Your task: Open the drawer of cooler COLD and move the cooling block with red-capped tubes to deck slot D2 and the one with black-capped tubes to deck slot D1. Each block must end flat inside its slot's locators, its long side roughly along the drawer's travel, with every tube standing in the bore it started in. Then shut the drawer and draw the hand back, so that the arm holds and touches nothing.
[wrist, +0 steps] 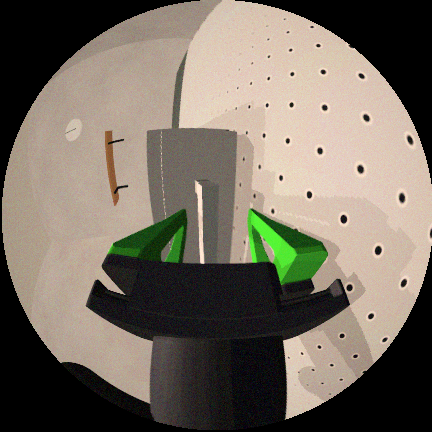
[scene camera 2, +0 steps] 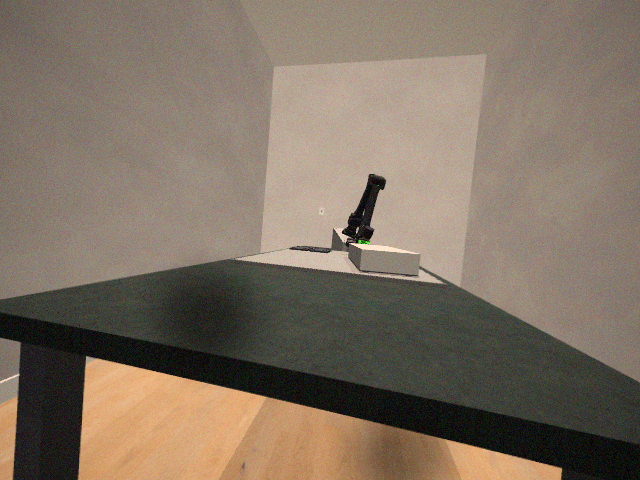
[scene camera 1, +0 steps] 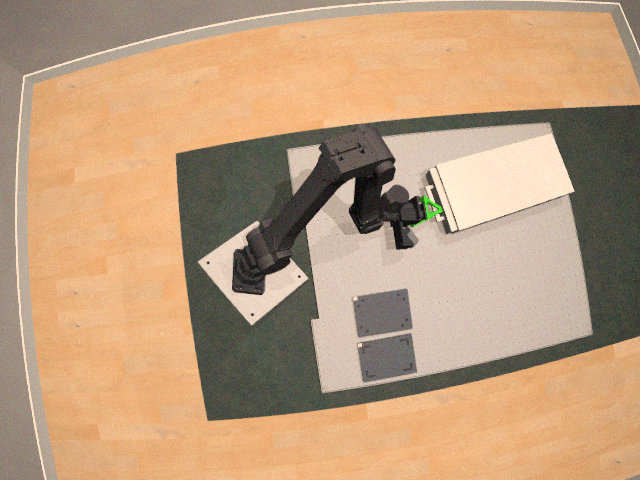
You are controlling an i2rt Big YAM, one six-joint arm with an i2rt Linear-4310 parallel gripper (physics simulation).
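Frame: origin at the arm's base, x ahead, y right, z down, level; millimetres.
Seen in the pictures: gripper, fingertip midpoint: point(wrist: 216, 214) point(scene camera 1: 437, 212); arm's base at its link origin: point(scene camera 2: 349, 234) point(scene camera 1: 248, 272).
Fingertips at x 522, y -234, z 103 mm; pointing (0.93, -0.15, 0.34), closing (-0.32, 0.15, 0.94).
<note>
Offsets run from my fingertips to a thing's middle. "spot": to the spot under its first point. Level surfaces: height alone.
The white cooler point(scene camera 1: 504, 180) point(scene camera 2: 390, 262) stands on the pale perforated deck; its drawer looks shut. No label is readable. Its grey front face @(spot: dx +29, dy +41, dz -31 mm) point(wrist: 175, 155) carries an upright-looking handle bar @(dx -17, dy -22, dz -11 mm) point(wrist: 201, 220) in the wrist view; the handle @(spot: dx -30, dy -60, dz -16 mm) point(scene camera 1: 429, 190) also shows in scene camera 1. My gripper point(scene camera 1: 439, 208) point(scene camera 2: 363, 242) point(wrist: 216, 214) is partly open at the handle, one green finger on each side of the bar, with gaps visible on both sides. Two dark slot plates @(spot: dx -141, dy +320, dz +17 mm) point(scene camera 1: 382, 316) @(spot: dx -113, dy +453, dz +16 mm) point(scene camera 1: 387, 361) lie on the deck; I cannot tell which is D1 or D2. The blocks and tubes do not show.
The arm's white base plate point(scene camera 1: 281, 299) lies left of the perforated deck @(dz +29 mm) point(scene camera 1: 491, 289). The deck rests on a dark green table top @(dz +41 mm) point(scene camera 1: 237, 382) point(scene camera 2: 310, 330). A brown rail point(wrist: 110, 160) shows on the left in the wrist view.
</note>
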